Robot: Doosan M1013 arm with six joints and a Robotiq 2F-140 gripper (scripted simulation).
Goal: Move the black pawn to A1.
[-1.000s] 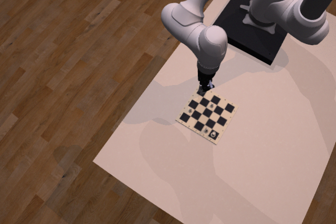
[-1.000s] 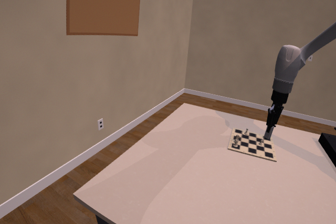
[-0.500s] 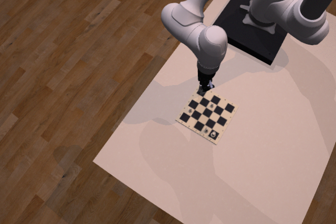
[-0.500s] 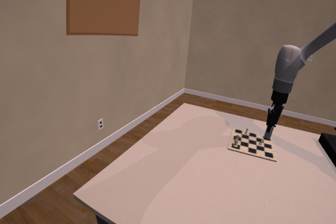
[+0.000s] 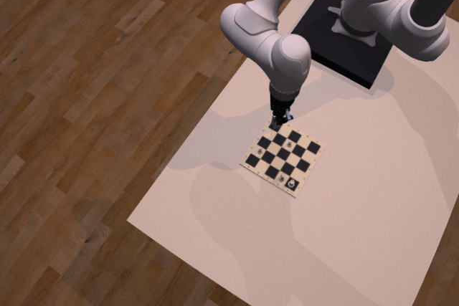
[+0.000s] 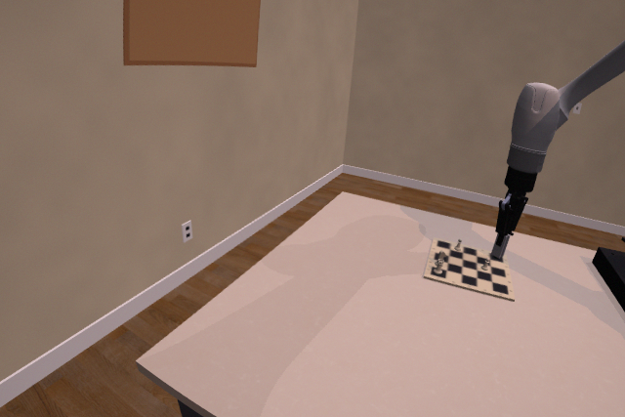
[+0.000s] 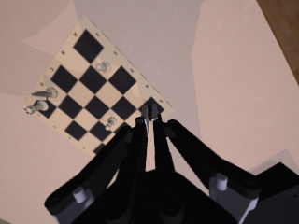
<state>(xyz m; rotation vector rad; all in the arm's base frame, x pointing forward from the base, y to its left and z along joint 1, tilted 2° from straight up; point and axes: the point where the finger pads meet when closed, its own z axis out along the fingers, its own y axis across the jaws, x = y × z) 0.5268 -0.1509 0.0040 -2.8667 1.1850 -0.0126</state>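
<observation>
Now: the chessboard 90 mm ahead of my hand, 60 mm to the left of it and 40 mm below it. Also, from my hand: black pawn 30 mm below.
</observation>
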